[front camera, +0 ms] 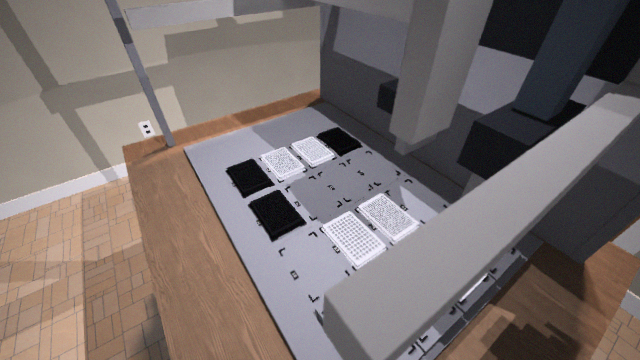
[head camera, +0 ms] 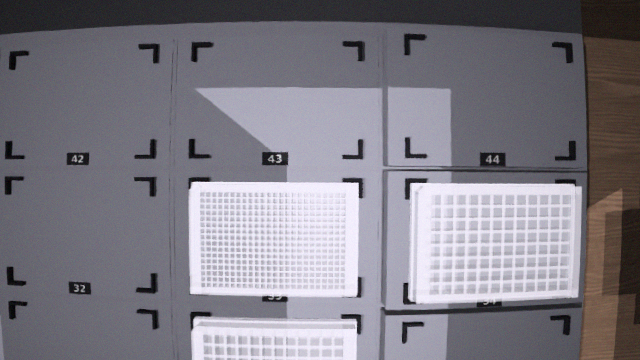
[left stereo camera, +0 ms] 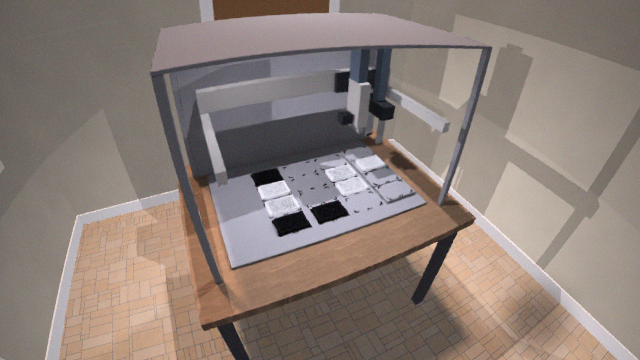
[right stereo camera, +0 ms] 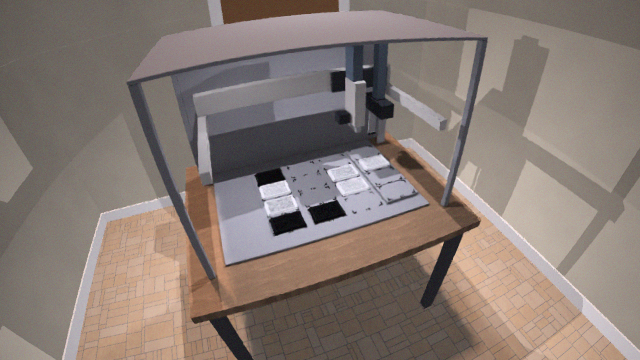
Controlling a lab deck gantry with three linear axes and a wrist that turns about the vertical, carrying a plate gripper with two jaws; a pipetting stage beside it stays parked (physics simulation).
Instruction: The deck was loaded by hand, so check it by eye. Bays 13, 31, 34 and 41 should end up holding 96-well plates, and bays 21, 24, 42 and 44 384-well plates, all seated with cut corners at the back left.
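Places are measured from the robot's base along level axes (x ahead, y left, z up), in centimetres.
Pixels of known places: gripper, fingertip midpoint: (left stereo camera: 373,138) (right stereo camera: 375,137); robot's base, link origin: (front camera: 227,171) (left stereo camera: 279,236) (right stereo camera: 274,235).
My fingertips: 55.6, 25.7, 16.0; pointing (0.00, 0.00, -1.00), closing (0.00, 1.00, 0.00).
Ahead of a thing's pixels: the offset from my fingertips to its top centre, as dx, dy, dz. "spot": to the spot under its first point.
A white 96-well plate @[+0.0, +0.0, -13.1] (head camera: 500,240) (left stereo camera: 370,163) (right stereo camera: 374,162) lies flat in bay 34, its cut corner apparently at the back left. A white 384-well plate @[-16.4, +0.0, -14.5] (front camera: 388,217) (head camera: 274,239) sits in bay 33, a white 96-well plate @[-16.4, -10.7, -14.5] (front camera: 354,239) (head camera: 280,342) in bay 23. Bays 42, 43 and 44 are empty. Down the left column, a black plate @[-49.2, +10.7, -14.5] (front camera: 339,141) is in bay 41, white plates @[-49.2, +0.0, -14.5] (front camera: 312,151) @[-49.2, -10.7, -14.5] (front camera: 283,163) in 31 and 21, a black plate @[-49.2, -21.4, -14.5] (front camera: 249,177) in 11. Another black plate @[-32.8, -21.4, -14.5] (front camera: 277,215) is in 12. My gripper (left stereo camera: 375,134) (right stereo camera: 376,133) is open, raised at the back right; the beam hides its jaws in the front view.
The pipetting stage (front camera: 425,80) (left stereo camera: 358,107) (right stereo camera: 355,106) hangs just left of the gripper. A pale side beam (front camera: 480,215) crosses the front view and hides the right bays. The enclosure's front posts @[spot: +14.7, -36.6, +22.9] (left stereo camera: 465,125) @[spot: -80.6, -37.2, +26.1] (left stereo camera: 187,180) stand at the table's sides.
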